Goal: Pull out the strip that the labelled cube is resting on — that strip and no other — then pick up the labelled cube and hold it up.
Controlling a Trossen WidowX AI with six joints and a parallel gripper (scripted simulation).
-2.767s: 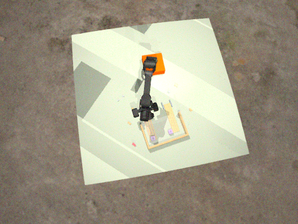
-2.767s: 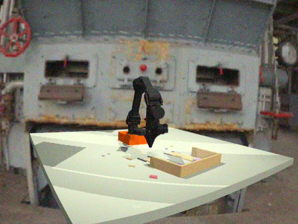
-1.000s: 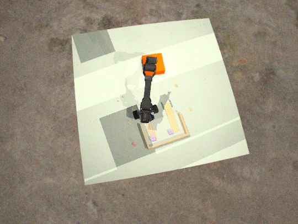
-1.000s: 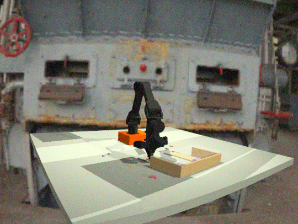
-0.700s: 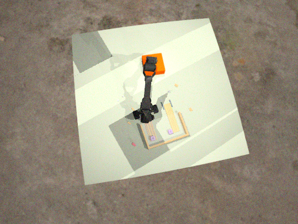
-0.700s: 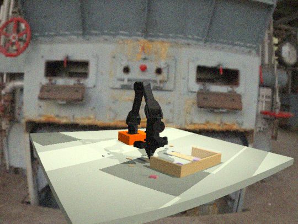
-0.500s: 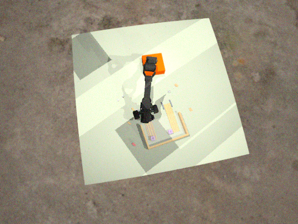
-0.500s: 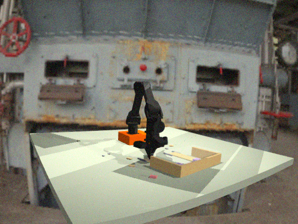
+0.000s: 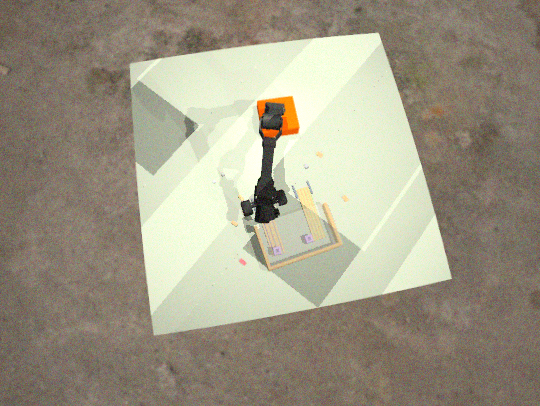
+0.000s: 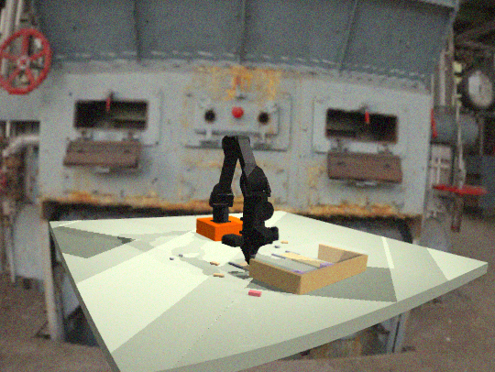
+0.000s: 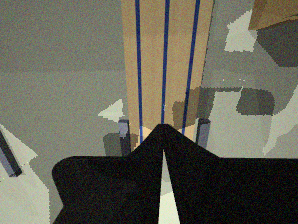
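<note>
Right now my gripper tip is 9 cm short of the strip. Round my gripper tip: pink block: 19 cm ahead, 16 cm to the right.
</note>
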